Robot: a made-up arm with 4 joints. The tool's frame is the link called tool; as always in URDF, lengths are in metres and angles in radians. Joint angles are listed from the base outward. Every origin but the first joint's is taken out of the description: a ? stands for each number. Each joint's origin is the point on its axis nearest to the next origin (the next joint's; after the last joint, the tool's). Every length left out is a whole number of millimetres.
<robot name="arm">
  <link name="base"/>
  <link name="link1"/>
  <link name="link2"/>
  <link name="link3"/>
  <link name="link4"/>
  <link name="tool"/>
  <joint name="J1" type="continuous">
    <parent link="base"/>
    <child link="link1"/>
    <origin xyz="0 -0.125 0.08" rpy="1.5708 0 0"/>
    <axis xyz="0 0 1"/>
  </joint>
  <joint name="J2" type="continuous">
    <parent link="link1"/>
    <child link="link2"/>
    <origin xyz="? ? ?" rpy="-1.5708 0 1.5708"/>
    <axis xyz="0 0 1"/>
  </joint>
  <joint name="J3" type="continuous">
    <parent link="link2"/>
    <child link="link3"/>
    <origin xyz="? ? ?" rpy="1.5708 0 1.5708"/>
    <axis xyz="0 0 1"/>
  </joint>
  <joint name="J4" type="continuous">
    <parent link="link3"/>
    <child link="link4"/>
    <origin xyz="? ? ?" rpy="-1.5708 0 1.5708"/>
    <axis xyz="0 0 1"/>
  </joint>
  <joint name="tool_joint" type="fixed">
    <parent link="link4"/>
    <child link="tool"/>
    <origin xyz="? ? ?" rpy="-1.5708 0 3.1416"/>
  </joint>
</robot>
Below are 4 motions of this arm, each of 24 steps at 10 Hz.
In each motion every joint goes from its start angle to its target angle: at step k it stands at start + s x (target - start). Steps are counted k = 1, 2, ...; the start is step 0. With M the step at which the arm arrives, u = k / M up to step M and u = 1 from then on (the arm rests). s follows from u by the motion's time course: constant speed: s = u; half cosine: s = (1 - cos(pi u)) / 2; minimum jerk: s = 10 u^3 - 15 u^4 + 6 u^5.
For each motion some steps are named. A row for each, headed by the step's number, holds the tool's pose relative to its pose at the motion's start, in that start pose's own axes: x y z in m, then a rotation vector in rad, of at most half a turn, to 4 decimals.
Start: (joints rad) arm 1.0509 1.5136 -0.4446 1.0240
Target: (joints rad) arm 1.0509 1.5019 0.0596 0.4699
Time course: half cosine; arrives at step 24
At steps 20, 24:
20: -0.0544 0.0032 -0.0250 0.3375 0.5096 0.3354
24: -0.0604 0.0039 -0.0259 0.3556 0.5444 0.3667

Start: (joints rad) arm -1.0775 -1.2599 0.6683 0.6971
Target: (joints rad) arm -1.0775 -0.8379 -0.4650 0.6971
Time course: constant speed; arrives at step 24
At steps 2, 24:
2: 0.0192 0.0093 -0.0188 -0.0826 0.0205 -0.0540
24: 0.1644 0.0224 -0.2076 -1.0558 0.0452 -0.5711

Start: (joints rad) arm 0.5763 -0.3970 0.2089 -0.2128
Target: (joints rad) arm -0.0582 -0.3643 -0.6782 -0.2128
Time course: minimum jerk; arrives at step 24
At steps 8, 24:
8: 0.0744 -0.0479 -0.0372 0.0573 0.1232 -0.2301
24: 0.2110 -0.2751 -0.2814 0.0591 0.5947 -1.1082

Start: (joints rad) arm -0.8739 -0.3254 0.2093 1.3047
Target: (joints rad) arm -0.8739 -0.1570 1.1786 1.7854
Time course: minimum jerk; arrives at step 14
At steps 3, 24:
3: -0.0041 0.0007 0.0160 0.0625 -0.0306 0.0276
24: -0.0240 -0.1179 0.1445 0.9674 -0.3298 0.1602

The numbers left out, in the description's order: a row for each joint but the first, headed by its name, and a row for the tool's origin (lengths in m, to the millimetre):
J2: 0.308 -0.007 0
J3: 0.344 -0.113 0
J4: 0.174 0.093 0
tool: -0.188 -0.026 0

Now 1 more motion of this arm.
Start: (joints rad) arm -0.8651 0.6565 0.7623 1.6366
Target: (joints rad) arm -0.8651 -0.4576 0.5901 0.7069
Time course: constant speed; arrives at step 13
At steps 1, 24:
1: -0.0043 -0.0312 0.0159 -0.0151 0.0127 -0.0619
24: -0.2618 -0.3438 0.1443 0.1921 0.1722 -0.8437

